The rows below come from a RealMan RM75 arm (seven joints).
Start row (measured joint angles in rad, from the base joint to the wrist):
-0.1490, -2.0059, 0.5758, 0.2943, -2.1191, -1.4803, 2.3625
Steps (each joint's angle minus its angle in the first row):
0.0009, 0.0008, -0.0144, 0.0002, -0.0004, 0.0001, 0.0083
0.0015, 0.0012, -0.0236, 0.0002, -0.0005, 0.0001, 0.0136
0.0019, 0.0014, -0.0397, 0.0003, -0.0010, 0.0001, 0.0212
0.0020, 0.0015, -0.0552, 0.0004, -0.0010, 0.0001, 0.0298
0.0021, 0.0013, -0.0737, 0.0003, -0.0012, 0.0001, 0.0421
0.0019, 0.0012, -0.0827, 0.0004, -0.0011, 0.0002, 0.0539
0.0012, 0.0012, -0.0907, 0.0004, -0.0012, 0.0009, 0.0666
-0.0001, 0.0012, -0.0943, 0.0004, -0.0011, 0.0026, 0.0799
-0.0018, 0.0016, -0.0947, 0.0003, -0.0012, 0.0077, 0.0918
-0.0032, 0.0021, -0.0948, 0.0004, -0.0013, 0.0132, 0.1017
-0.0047, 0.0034, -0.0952, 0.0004, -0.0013, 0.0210, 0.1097
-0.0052, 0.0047, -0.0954, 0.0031, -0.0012, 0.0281, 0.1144
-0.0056, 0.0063, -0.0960, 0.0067, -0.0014, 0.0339, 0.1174
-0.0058, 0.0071, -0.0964, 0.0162, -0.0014, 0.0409, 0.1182
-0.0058, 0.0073, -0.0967, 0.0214, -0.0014, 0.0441, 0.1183
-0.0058, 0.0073, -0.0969, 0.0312, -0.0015, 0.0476, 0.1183
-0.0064, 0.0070, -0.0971, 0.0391, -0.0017, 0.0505, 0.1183
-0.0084, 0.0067, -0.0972, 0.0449, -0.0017, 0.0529, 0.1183
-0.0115, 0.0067, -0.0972, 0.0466, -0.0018, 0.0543, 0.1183
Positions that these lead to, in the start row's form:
-0.1481, -2.0051, 0.5614, 0.2945, -2.1195, -1.4802, 2.3708
-0.1475, -2.0047, 0.5522, 0.2945, -2.1196, -1.4802, 2.3761
-0.1471, -2.0045, 0.5361, 0.2946, -2.1201, -1.4802, 2.3837
-0.1470, -2.0044, 0.5206, 0.2947, -2.1201, -1.4802, 2.3923
-0.1469, -2.0046, 0.5021, 0.2946, -2.1203, -1.4802, 2.4046
-0.1471, -2.0047, 0.4931, 0.2947, -2.1202, -1.4801, 2.4164
-0.1478, -2.0047, 0.4851, 0.2947, -2.1203, -1.4794, 2.4291
-0.1491, -2.0047, 0.4815, 0.2947, -2.1202, -1.4777, 2.4424
-0.1508, -2.0043, 0.4811, 0.2946, -2.1203, -1.4726, 2.4543
-0.1522, -2.0038, 0.4810, 0.2947, -2.1204, -1.4671, 2.4642
-0.1537, -2.0025, 0.4806, 0.2947, -2.1204, -1.4593, 2.4722
-0.1542, -2.0012, 0.4804, 0.2974, -2.1203, -1.4522, 2.4769
-0.1546, -1.9996, 0.4798, 0.3010, -2.1205, -1.4464, 2.4799
-0.1548, -1.9988, 0.4794, 0.3105, -2.1205, -1.4394, 2.4807
-0.1548, -1.9986, 0.4791, 0.3157, -2.1205, -1.4362, 2.4808
-0.1548, -1.9986, 0.4789, 0.3255, -2.1206, -1.4327, 2.4808
-0.1554, -1.9989, 0.4787, 0.3334, -2.1208, -1.4298, 2.4808
-0.1574, -1.9992, 0.4786, 0.3392, -2.1208, -1.4274, 2.4808
-0.1605, -1.9992, 0.4786, 0.3409, -2.1209, -1.4260, 2.4808

